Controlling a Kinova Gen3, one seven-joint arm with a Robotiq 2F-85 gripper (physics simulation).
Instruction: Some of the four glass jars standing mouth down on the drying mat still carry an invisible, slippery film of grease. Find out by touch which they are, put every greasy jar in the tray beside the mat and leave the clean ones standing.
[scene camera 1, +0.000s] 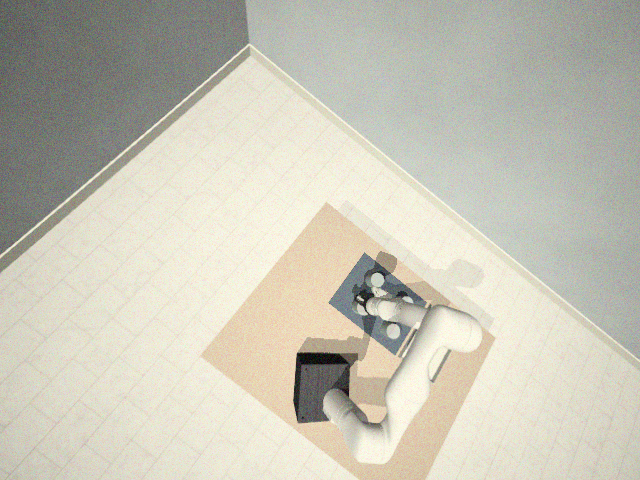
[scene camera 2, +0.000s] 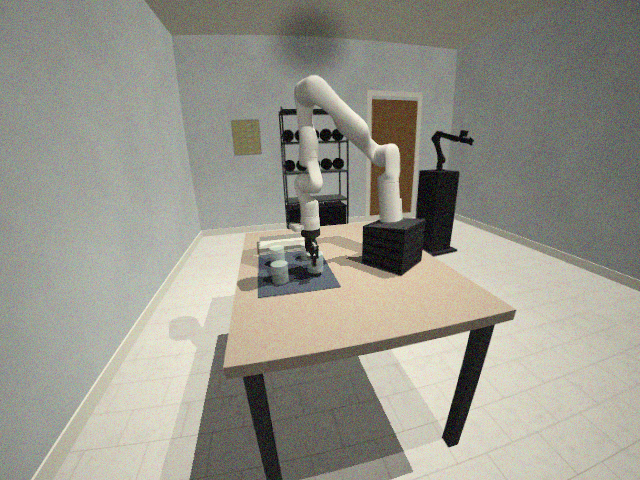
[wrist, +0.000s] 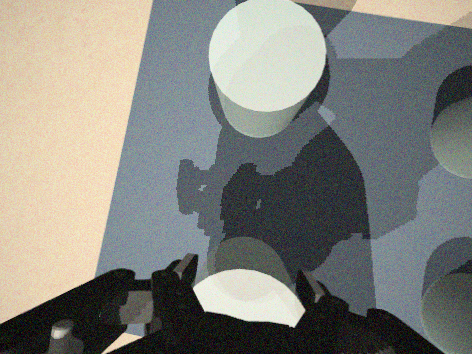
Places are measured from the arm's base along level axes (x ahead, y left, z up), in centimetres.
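Pixels of known places: gripper, between the fingertips: (scene camera 1: 362, 304) (scene camera 2: 312, 263) (wrist: 245, 277); arm's base, origin of its link: (scene camera 1: 334, 401) (scene camera 2: 390, 220).
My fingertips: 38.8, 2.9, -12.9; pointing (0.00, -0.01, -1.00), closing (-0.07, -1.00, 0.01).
Observation:
Ahead of a thing's pixels: the offset from my fingertips to its top centre, as dx, dy, dz. Level surfaces: height alone.
My gripper (scene camera 1: 362, 299) (scene camera 2: 313, 258) (wrist: 245, 277) is shut on a pale glass jar @(-1.4, +0.1, +4.3) (scene camera 1: 360, 310) (scene camera 2: 316, 269) (wrist: 245, 295) and holds it upright, a little above the blue mat @(dz -5.2) (scene camera 1: 341, 301) (scene camera 2: 268, 292) (wrist: 150, 150). The jar stays level between the fingertips. A second jar @(+13.4, -0.4, +2.2) (scene camera 1: 377, 280) (scene camera 2: 279, 272) (wrist: 267, 55) stands mouth down beside it, towards the wall. A third jar @(+11.0, -18.1, +2.2) (scene camera 1: 407, 299) (scene camera 2: 277, 253) (wrist: 454, 140) and a fourth jar @(-3.4, -17.7, +2.2) (scene camera 1: 392, 331) (wrist: 452, 312) stand on the mat too. The tray @(+1.6, -40.5, -2.5) (scene camera 1: 408, 343) (scene camera 2: 273, 243) has a pale rim and is partly hidden by my arm.
My arm's base (scene camera 1: 336, 405) (scene camera 2: 390, 201) stands on a black box (scene camera 1: 310, 392) (scene camera 2: 382, 248), apart from the mat on the wooden table @(dz -5.4) (scene camera 1: 268, 330) (scene camera 2: 382, 310). The tray lies at the mat's far end in scene camera 2, with my forearm passing over it in scene camera 1.

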